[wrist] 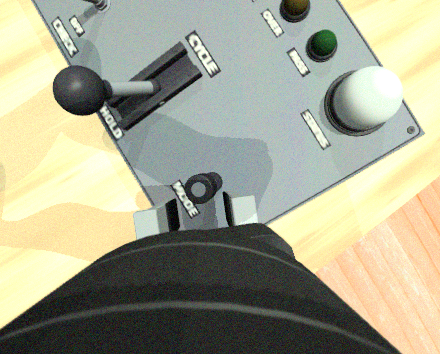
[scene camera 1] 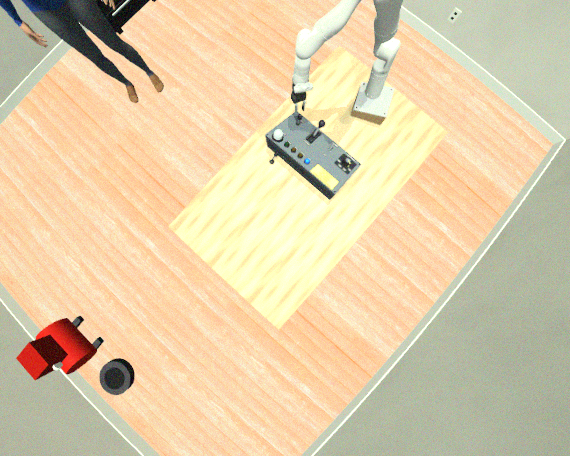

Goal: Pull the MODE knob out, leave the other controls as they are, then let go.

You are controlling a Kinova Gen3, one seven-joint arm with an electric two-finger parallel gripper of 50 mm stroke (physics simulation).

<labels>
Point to a mode knob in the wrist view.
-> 199,189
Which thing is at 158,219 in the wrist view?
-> My gripper.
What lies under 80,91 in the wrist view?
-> A black-balled lever.
</labels>
